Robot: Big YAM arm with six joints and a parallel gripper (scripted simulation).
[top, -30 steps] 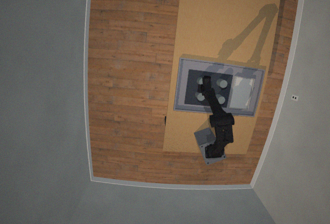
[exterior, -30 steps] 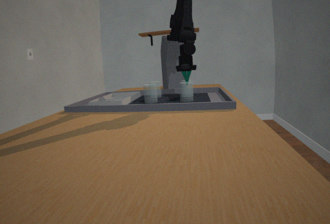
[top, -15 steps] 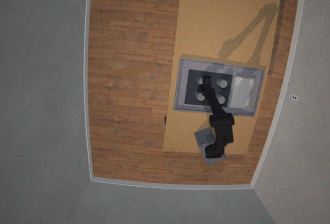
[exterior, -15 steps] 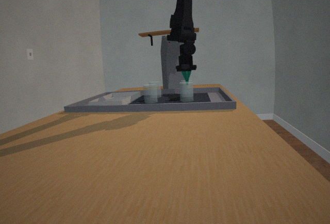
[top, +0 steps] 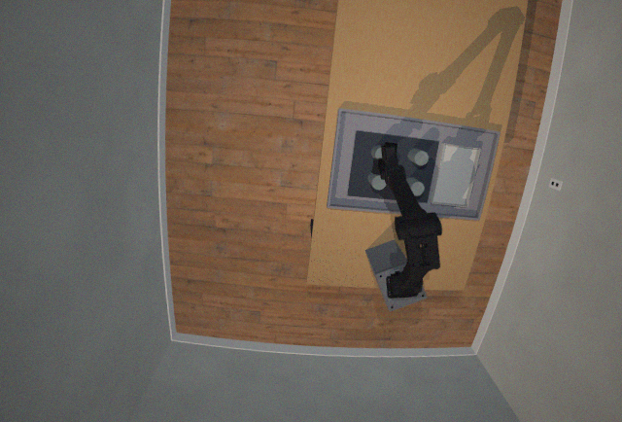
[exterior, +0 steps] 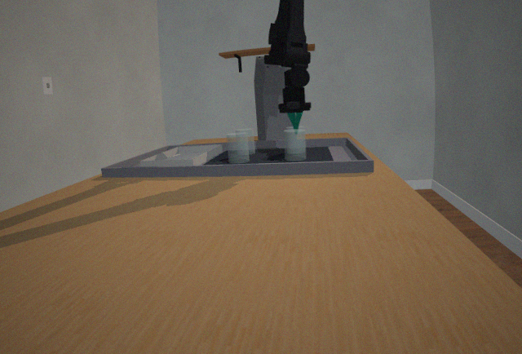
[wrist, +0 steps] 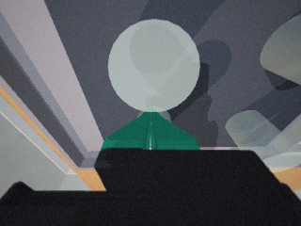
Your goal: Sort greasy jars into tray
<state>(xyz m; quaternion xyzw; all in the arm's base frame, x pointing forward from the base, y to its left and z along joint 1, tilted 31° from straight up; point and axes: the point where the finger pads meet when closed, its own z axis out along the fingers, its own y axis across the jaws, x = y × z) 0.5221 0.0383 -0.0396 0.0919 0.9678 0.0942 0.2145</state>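
My hand is 40 mm past the dark drying mat, 90 mm to the left of it and 80 mm above it. Also, from my hand: pale tray: 80 mm behind, 400 mm to the right, 80 mm below; rimmed steel table top: 40 mm behind, 200 mm to the right, 90 mm below.
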